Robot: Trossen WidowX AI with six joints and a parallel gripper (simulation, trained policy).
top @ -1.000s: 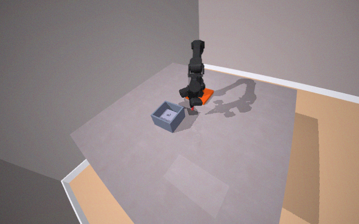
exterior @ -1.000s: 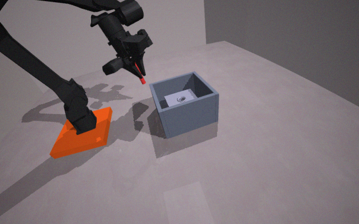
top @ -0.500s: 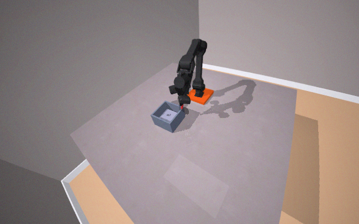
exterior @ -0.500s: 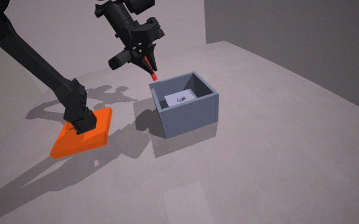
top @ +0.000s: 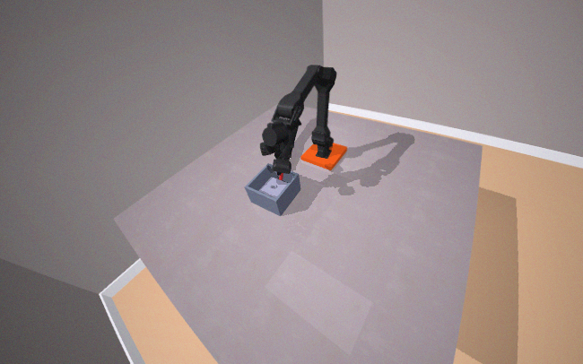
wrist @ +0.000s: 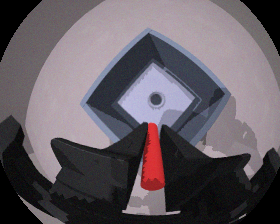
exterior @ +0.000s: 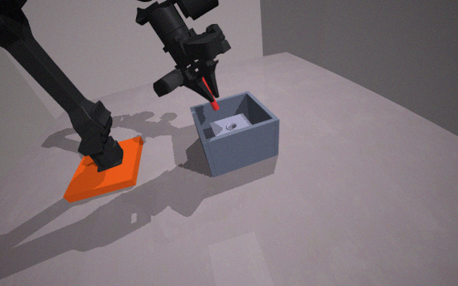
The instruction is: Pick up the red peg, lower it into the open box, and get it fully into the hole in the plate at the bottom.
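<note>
My gripper tip is 1 cm to the right of the red peg, 1 cm below it and 1 cm past it. From my gripper tip the other things lie so: grey box (10 cm below, 3 cm to the right, 2 cm ahead); then pale plate (8 cm below, 3 cm to the right, 2 cm ahead).
</note>
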